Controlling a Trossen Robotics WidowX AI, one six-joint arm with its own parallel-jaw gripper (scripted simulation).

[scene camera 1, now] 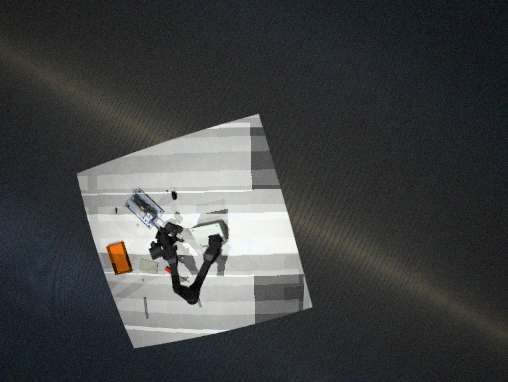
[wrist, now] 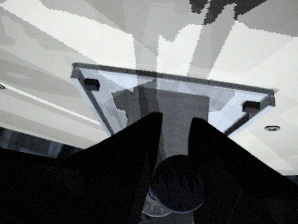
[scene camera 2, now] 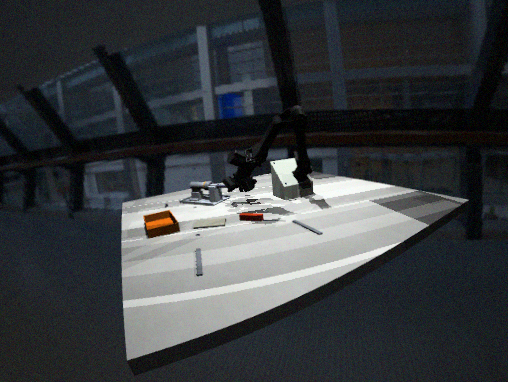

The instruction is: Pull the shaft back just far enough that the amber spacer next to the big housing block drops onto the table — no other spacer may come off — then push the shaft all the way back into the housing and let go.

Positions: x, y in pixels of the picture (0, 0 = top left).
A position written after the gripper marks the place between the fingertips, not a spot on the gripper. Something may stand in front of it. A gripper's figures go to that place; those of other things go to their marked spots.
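Scene:
Housing assembly (wrist: 117, 96) at 20 cm from the lens; gripper (wrist: 175, 125) at 10 cm from the lens.

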